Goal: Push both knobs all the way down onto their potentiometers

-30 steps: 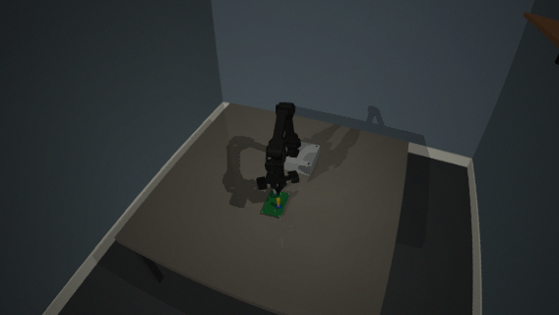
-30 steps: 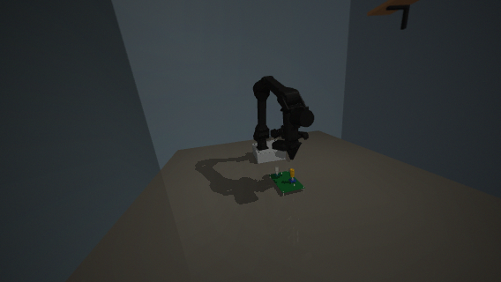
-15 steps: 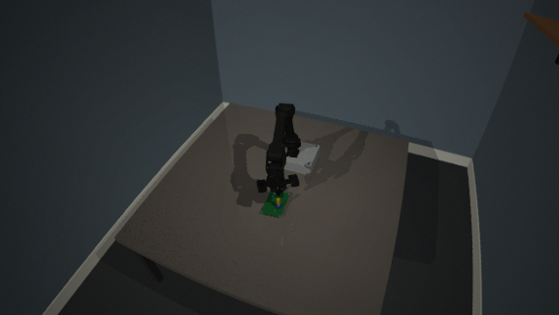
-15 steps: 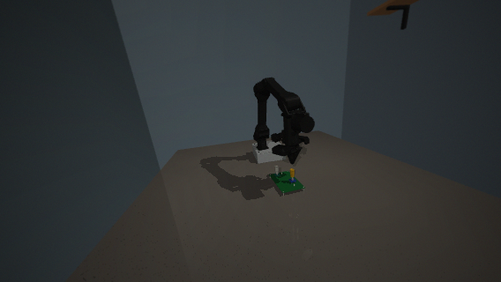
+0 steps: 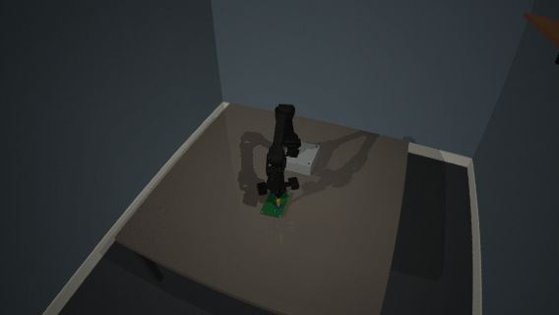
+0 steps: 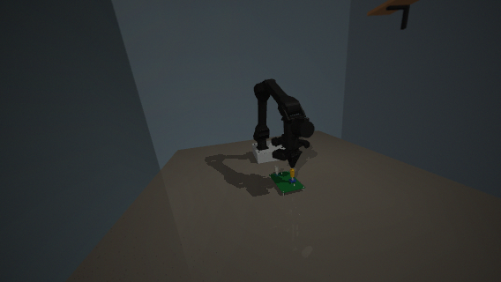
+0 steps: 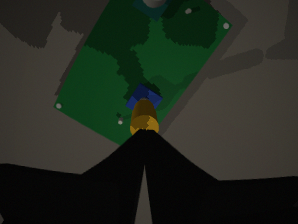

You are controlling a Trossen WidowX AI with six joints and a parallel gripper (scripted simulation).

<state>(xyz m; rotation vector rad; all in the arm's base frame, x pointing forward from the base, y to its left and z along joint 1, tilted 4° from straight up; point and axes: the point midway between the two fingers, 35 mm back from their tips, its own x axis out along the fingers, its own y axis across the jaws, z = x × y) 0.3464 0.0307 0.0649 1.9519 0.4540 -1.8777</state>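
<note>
The orange knob is 20 mm below my gripper tip. From my gripper tip the other things lie so: white knob (70 mm behind, 40 mm to the right, 40 mm below).
</note>
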